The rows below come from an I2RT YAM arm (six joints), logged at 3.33 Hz.
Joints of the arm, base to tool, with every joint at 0 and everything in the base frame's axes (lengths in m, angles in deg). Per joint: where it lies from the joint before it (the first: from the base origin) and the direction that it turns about. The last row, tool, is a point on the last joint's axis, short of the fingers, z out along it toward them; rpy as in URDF.
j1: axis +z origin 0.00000 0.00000 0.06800
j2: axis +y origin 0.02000 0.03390 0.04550
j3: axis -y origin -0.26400 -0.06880 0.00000
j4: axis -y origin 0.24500 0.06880 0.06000
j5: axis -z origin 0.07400 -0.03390 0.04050
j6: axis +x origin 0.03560 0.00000 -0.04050
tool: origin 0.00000 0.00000 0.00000 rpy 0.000 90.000 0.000
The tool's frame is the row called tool.
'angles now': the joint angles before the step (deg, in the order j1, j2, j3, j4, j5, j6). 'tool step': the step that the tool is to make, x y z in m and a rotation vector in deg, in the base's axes. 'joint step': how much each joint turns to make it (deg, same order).
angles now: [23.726, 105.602, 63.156, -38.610, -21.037, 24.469]
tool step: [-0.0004, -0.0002, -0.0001, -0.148, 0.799, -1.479]
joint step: [0.001, -0.006, -0.015, -0.209, 0.043, 1.597]
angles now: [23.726, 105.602, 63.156, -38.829, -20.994, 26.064]
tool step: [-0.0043, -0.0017, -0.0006, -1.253, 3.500, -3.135]
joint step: [0.047, -0.003, 0.007, -2.500, 0.154, 3.413]
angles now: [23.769, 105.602, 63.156, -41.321, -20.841, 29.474]
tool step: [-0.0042, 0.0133, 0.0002, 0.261, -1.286, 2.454]
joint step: [2.469, 0.000, -0.004, 1.272, 0.307, -0.024]
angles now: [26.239, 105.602, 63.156, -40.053, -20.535, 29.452]
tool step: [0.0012, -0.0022, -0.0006, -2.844, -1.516, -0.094]
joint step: [-0.110, 0.011, 0.027, -0.060, 3.192, -0.460]
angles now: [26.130, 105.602, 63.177, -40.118, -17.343, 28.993]
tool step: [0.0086, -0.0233, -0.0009, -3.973, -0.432, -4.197]
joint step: [-3.966, 0.000, 0.004, -1.296, 3.802, -0.228]
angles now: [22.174, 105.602, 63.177, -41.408, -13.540, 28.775]
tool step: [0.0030, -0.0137, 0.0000, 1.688, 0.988, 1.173]
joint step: [-2.708, 0.007, -0.023, -1.258, -2.295, -3.801]
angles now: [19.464, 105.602, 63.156, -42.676, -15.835, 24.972]
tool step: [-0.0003, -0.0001, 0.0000, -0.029, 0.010, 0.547]
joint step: [-0.001, 0.000, 0.006, -0.181, -0.022, -0.570]
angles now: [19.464, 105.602, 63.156, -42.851, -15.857, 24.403]
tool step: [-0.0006, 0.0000, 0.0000, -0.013, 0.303, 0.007]
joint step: [0.026, -0.008, -0.004, -0.287, -0.087, 0.027]
